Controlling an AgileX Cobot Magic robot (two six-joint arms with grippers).
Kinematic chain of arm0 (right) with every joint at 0, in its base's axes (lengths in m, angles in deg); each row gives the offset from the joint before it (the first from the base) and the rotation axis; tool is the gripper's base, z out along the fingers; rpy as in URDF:
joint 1: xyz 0 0 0.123 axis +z
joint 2: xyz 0 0 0 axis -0.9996 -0.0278 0
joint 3: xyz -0.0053 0.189 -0.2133 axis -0.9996 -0.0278 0
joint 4: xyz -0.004 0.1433 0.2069 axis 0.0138 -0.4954 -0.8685
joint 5: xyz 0 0 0 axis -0.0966 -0.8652 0.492
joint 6: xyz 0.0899 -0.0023 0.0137 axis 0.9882 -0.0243 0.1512
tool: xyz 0 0 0 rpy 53.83 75.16 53.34
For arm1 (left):
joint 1: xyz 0 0 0.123 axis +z
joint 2: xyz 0 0 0 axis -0.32 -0.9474 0
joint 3: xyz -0.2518 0.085 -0.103 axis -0.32 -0.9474 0
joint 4: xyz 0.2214 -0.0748 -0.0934 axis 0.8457 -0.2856 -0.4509
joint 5: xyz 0 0 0 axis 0.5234 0.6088 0.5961
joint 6: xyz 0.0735 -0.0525 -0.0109 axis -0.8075 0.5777 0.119
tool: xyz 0 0 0 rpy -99.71 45.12 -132.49
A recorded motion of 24 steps. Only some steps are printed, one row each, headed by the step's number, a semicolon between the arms.
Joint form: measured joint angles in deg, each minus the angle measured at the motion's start. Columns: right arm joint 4, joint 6, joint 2, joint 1, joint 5, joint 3; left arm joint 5, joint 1, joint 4, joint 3, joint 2, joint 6.
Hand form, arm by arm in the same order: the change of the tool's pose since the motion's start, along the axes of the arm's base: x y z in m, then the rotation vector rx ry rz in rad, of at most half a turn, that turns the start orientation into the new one. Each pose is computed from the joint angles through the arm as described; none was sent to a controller.
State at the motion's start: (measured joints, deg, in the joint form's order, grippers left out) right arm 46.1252 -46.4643 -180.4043 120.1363 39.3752 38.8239; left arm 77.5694 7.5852 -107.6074 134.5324 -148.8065 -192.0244
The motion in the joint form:
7: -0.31 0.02 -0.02 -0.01 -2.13 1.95; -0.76 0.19 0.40 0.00 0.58 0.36
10: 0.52 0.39 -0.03 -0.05 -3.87 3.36; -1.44 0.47 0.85 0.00 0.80 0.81
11: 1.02 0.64 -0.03 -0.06 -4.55 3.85; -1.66 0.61 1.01 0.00 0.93 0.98
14: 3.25 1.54 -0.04 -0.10 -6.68 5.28; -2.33 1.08 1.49 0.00 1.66 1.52
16: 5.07 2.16 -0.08 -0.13 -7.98 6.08; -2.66 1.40 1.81 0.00 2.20 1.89
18: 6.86 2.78 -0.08 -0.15 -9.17 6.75; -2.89 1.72 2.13 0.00 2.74 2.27
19: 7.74 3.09 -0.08 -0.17 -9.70 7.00; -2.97 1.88 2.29 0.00 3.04 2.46
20: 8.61 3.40 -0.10 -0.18 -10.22 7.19; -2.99 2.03 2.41 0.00 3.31 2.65
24: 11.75 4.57 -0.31 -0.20 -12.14 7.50; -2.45 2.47 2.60 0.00 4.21 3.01
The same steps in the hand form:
7: 0.0008 0.0024 0.0088 0.0133 0.0036 0.0186; 0.0010 0.0021 0.0033 0.0092 -0.0131 0.0120
10: 0.0014 0.0028 0.0144 0.0077 0.0036 0.0348; 0.0023 0.0047 0.0042 0.0193 -0.0184 0.0251
11: 0.0015 0.0027 0.0162 0.0026 0.0040 0.0406; 0.0028 0.0059 0.0048 0.0225 -0.0209 0.0304
14: 0.0020 0.0014 0.0208 -0.0247 0.0027 0.0592; 0.0042 0.0099 0.0092 0.0308 -0.0338 0.0477
16: 0.0024 -0.0001 0.0227 -0.0495 0.0003 0.0706; 0.0049 0.0125 0.0126 0.0351 -0.0421 0.0581
18: 0.0027 -0.0017 0.0243 -0.0747 -0.0021 0.0799; 0.0054 0.0151 0.0160 0.0385 -0.0494 0.0675
19: 0.0028 -0.0027 0.0248 -0.0877 -0.0028 0.0835; 0.0056 0.0163 0.0180 0.0398 -0.0533 0.0718
20: 0.0029 -0.0036 0.0248 -0.1012 -0.0023 0.0869; 0.0057 0.0175 0.0198 0.0402 -0.0559 0.0757
24: 0.0025 -0.0074 0.0220 -0.1552 0.0081 0.0981; 0.0052 0.0202 0.0261 0.0346 -0.0621 0.0791

